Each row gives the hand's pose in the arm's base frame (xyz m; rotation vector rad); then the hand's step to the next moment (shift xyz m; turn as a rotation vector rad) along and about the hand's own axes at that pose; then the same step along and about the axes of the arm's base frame.
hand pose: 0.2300 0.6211 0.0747 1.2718 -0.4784 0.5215
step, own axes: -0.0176 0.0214 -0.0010 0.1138 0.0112 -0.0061
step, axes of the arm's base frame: -0.0269 0.0037 0.0055 0.0835 0.0199 0.0758
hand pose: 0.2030 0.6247 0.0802 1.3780 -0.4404 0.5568
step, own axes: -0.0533 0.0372 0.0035 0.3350 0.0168 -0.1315
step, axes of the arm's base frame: -0.0648 -0.0057 -0.0019 0.2522 0.1691 0.1938
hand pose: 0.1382 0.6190 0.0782 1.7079 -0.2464 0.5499
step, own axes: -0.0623 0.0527 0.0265 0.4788 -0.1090 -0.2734
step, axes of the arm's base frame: -0.0718 -0.0454 0.0120 0.4019 0.3530 0.1726
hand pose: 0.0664 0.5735 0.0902 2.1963 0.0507 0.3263
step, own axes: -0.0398 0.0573 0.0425 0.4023 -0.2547 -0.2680
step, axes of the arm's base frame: -0.0323 -0.0740 0.0126 0.3412 0.4251 0.0376
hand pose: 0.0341 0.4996 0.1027 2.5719 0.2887 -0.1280
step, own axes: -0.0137 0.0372 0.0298 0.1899 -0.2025 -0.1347
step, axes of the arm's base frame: -0.0057 -0.0491 -0.0043 0.1423 0.2732 -0.0172
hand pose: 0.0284 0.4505 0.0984 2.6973 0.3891 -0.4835
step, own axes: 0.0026 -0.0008 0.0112 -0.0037 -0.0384 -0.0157
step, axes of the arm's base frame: -0.0010 -0.0033 -0.0110 -0.0116 0.0399 0.0033
